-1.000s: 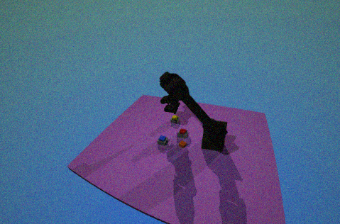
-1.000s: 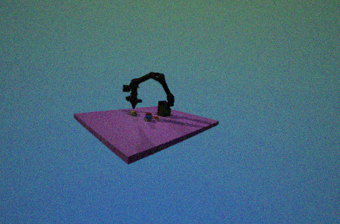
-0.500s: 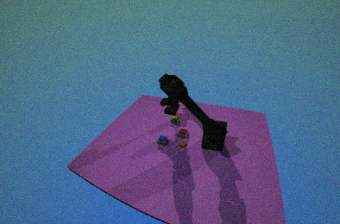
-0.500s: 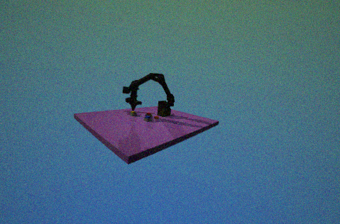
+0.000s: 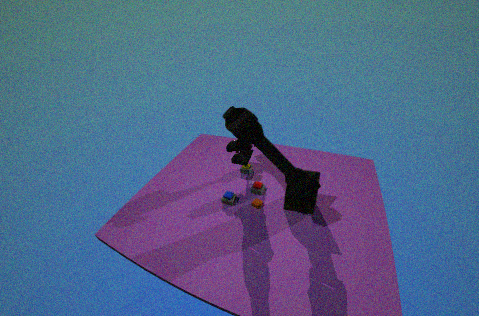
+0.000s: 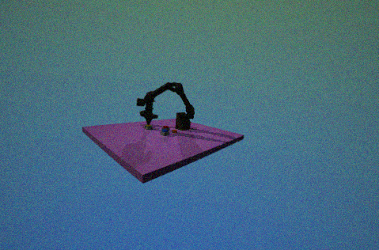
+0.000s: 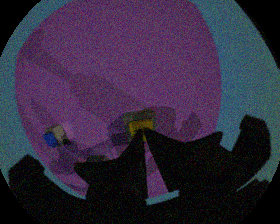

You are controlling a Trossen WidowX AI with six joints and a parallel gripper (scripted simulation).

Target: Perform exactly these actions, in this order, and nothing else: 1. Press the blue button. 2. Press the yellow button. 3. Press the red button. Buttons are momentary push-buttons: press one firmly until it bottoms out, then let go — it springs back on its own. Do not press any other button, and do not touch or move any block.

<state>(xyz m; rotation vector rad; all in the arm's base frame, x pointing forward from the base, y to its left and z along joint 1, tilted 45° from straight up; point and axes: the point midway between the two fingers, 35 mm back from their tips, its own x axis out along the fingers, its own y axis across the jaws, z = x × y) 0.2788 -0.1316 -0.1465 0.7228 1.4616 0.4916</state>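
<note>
My gripper tip is now 1 cm above the yellow button. From my gripper tip the other things lie so: blue button: 2 cm ahead, 21 cm to the left; red button: 8 cm behind, 13 cm to the left; orange block: 10 cm behind, 22 cm to the left, 2 cm below.
</note>
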